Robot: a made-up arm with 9 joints.
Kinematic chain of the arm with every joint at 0, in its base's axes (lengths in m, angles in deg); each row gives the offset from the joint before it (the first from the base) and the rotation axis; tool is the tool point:
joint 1: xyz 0 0 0.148 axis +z
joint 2: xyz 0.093 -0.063 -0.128 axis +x
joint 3: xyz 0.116 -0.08 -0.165 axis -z
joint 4: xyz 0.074 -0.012 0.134 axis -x
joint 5: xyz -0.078 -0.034 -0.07 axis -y
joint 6: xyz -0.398 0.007 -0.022 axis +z
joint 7: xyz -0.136 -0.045 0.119 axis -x
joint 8: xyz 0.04 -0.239 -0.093 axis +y
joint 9: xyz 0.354 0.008 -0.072 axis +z
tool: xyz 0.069 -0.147 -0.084
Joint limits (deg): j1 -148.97..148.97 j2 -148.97..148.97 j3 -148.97..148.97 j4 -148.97..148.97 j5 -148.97..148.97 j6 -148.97..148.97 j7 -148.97..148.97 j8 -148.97..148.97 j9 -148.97..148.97
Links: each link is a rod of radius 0.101 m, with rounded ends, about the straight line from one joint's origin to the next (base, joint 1, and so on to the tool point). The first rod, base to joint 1, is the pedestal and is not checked.
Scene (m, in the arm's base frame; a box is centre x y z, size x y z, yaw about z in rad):
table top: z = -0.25
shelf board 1: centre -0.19 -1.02 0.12 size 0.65 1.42 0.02 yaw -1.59
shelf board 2: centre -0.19 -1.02 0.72 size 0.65 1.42 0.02 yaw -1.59
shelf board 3: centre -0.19 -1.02 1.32 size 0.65 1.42 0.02 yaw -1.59
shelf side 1: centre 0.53 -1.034 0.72 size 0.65 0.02 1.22 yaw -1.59
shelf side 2: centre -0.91 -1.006 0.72 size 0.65 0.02 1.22 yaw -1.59
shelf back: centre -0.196 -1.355 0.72 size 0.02 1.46 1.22 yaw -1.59
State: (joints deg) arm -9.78 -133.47 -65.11 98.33 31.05 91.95 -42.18 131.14 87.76
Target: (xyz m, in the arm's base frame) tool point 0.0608 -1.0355 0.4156
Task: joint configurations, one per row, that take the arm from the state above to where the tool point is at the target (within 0.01 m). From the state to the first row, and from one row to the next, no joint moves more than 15 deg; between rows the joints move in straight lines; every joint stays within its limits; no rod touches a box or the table.
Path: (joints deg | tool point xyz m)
1: -23.62 -125.88 -58.64 90.00 32.18 98.40 -38.24 134.11 93.32 | 0.7694 0.3914 0.0898
2: -37.46 -118.28 -52.17 81.66 33.31 104.85 -34.30 137.08 98.87 | 0.7880 0.1229 0.2077
3: -51.30 -110.69 -45.70 73.33 34.43 111.30 -30.35 140.05 104.43 | 0.7031 -0.1321 0.3056
4: -65.14 -103.09 -39.22 65.00 35.56 117.74 -26.41 143.03 109.99 | 0.5303 -0.3307 0.3757
5: -78.98 -95.50 -32.75 56.66 36.69 124.19 -22.47 146.00 115.54 | 0.3048 -0.4426 0.4126
6: -92.82 -87.90 -26.28 48.33 37.82 130.64 -18.53 148.97 121.10 | 0.0719 -0.4581 0.4156
7: -87.98 -93.56 -39.27 48.20 39.54 119.69 -22.43 136.51 112.24 | 0.1103 -0.6055 0.4868
8: -83.13 -99.21 -52.26 48.07 41.26 108.74 -26.34 124.05 103.38 | 0.1292 -0.7667 0.5090
9: -78.29 -104.87 -65.26 47.94 42.98 97.79 -30.24 111.59 94.52 | 0.1158 -0.9196 0.4801
10: -73.44 -110.52 -78.25 47.81 44.70 86.84 -34.15 99.13 85.66 | 0.0609 -1.0355 0.4155

